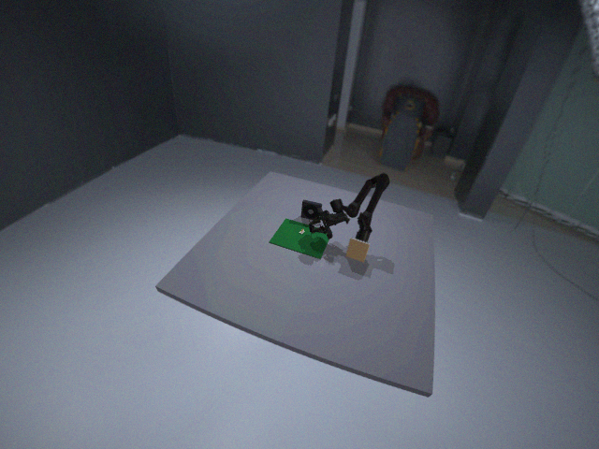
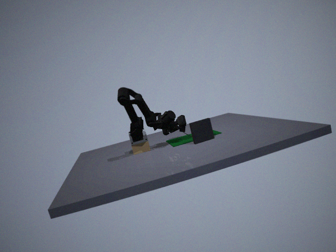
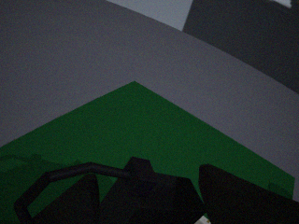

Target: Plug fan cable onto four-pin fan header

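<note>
Right now my gripper tip is 10 cm above the green board and 4 cm short of it. Round my gripper tip: dark square fan (18 cm to the right, 6 cm ahead, 2 cm below); then fan plug (1 cm to the right, 1 cm below, 1 cm behind).
</note>
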